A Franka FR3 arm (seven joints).
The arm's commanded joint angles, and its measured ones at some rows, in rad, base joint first. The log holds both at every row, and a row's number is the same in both.
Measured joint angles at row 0:
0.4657 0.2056 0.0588 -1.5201 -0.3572 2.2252 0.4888
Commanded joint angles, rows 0 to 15:
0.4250 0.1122 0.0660 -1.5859 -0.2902 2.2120 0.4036
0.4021 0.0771 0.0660 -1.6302 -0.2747 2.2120 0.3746
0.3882 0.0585 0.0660 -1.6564 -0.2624 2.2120 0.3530
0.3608 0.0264 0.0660 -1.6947 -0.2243 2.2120 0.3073
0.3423 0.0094 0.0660 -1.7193 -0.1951 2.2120 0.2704
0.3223 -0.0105 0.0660 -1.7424 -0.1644 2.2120 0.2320
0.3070 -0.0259 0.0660 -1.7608 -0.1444 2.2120 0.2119
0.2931 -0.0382 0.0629 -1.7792 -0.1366 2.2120 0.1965
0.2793 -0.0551 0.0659 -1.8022 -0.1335 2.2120 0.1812
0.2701 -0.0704 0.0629 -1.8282 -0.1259 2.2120 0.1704
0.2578 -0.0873 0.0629 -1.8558 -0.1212 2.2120 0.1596
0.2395 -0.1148 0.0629 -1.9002 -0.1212 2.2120 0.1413
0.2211 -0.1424 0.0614 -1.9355 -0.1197 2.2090 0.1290
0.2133 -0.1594 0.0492 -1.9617 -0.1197 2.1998 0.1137
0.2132 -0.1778 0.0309 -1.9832 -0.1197 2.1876 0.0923
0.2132 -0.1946 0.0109 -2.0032 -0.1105 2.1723 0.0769
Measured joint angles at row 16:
0.2367 -0.0905 0.0417 -1.9068 -0.1474 2.1948 0.1456
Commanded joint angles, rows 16 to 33:
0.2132 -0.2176 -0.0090 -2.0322 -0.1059 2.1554 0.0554
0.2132 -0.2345 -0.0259 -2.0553 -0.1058 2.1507 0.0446
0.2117 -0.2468 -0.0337 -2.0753 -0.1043 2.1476 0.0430
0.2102 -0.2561 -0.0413 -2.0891 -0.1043 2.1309 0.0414
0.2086 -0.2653 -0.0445 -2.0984 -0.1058 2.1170 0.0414
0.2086 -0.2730 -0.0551 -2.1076 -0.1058 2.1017 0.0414
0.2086 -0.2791 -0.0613 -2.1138 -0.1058 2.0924 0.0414
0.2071 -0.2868 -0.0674 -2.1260 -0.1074 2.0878 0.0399
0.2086 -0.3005 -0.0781 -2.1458 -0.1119 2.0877 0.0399
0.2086 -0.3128 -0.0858 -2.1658 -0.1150 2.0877 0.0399
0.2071 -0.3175 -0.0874 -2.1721 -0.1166 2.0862 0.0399
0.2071 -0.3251 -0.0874 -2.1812 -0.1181 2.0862 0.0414
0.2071 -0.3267 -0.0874 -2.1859 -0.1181 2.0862 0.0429
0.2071 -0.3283 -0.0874 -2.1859 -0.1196 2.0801 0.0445
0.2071 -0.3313 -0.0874 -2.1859 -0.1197 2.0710 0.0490
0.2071 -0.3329 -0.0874 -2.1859 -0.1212 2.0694 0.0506
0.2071 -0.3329 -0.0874 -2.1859 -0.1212 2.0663 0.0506
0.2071 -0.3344 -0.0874 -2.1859 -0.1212 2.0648 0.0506
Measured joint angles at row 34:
0.2165 -0.2884 -0.0927 -2.1710 -0.1339 2.0788 0.0616
